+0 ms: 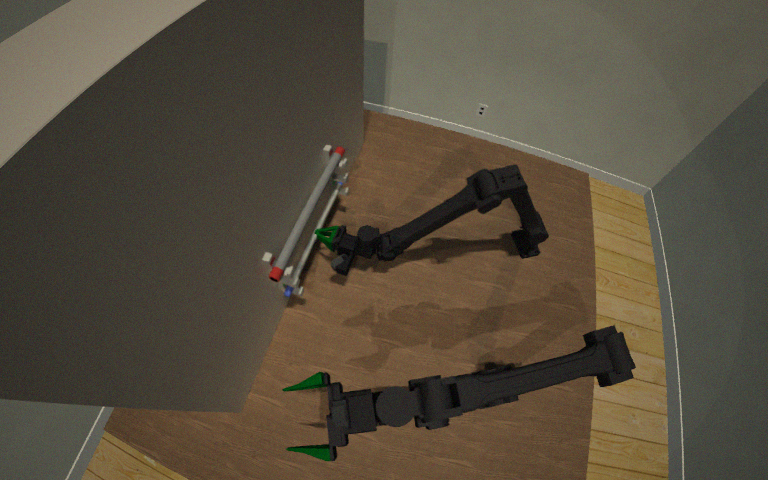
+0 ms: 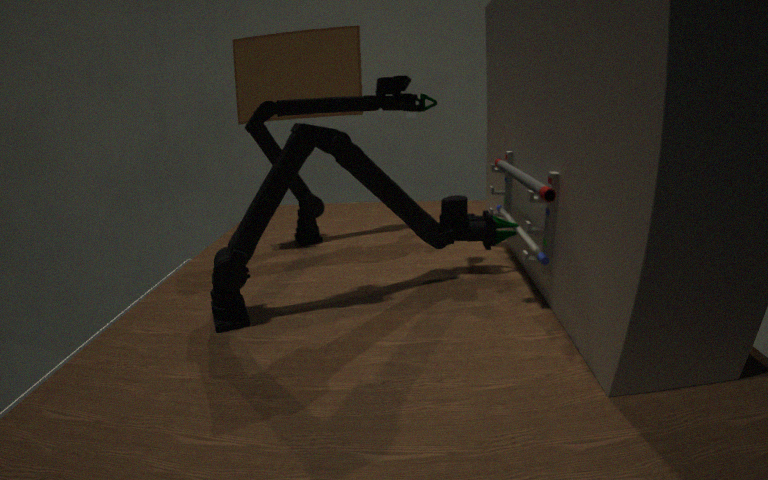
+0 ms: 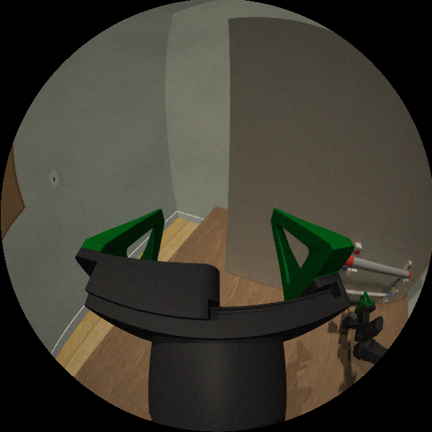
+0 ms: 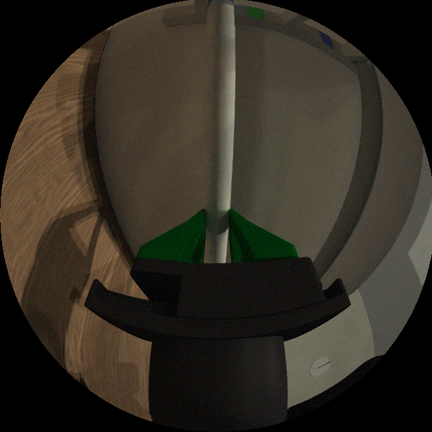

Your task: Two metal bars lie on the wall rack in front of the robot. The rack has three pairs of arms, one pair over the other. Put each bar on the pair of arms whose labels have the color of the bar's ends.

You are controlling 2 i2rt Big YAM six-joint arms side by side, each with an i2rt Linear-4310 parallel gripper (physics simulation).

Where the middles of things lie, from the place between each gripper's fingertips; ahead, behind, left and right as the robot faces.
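Labels:
My left gripper is 20 cm above the red-ended grey bar [image 1: 282, 261], 27 cm short of it and 51 cm to the left of it.
The bar is now 160 mm above my right hand.

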